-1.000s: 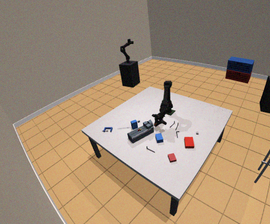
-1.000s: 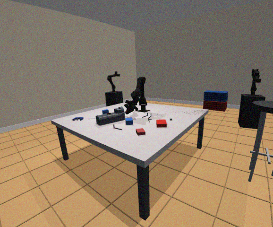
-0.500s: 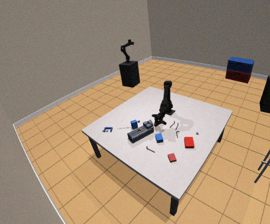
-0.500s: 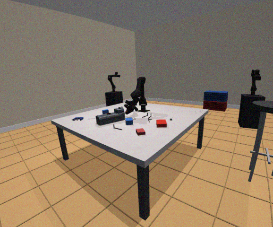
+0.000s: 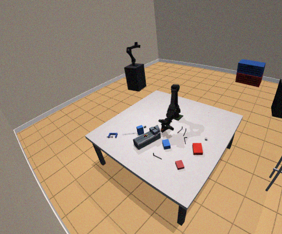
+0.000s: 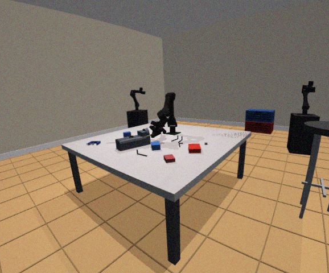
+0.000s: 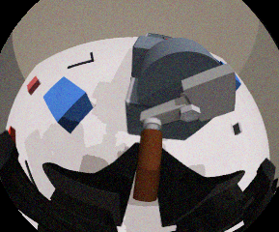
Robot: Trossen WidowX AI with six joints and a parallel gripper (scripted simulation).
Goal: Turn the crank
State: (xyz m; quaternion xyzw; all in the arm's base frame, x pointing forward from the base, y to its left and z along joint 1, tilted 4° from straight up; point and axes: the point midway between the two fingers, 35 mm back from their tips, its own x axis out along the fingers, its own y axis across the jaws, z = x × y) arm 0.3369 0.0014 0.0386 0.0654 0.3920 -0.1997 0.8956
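Right now the brown crank handle is 20 mm behind my gripper tip, 10 mm to the left of it and 20 mm above it. The rest, counted from my gripper tip: red pointer: 160 mm ahead, 100 mm to the right, 40 mm above.
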